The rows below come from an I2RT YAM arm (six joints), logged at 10 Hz.
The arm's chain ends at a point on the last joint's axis. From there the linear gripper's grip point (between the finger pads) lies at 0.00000 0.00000 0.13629 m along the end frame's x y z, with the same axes.
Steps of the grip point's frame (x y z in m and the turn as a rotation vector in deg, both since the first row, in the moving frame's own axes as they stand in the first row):
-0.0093 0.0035 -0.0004 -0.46 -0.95 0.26
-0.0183 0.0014 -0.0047 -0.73 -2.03 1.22
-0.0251 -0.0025 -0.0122 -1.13 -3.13 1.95
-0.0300 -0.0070 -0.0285 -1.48 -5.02 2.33
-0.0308 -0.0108 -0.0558 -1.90 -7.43 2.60
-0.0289 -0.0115 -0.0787 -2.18 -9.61 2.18
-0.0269 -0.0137 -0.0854 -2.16 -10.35 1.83
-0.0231 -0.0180 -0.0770 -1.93 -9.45 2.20
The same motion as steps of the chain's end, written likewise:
-0.0070 0.0024 -0.0004 -0.46 -0.95 0.26
-0.0135 -0.0003 -0.0046 -0.73 -2.03 1.22
-0.0176 -0.0051 -0.0120 -1.13 -3.13 1.95
-0.0180 -0.0103 -0.0279 -1.48 -5.02 2.33
-0.0131 -0.0149 -0.0546 -1.90 -7.43 2.60
-0.0061 -0.0162 -0.0767 -2.18 -9.61 2.18
-0.0023 -0.0184 -0.0831 -2.16 -10.35 1.83
-0.0006 -0.0221 -0.0751 -1.93 -9.45 2.20

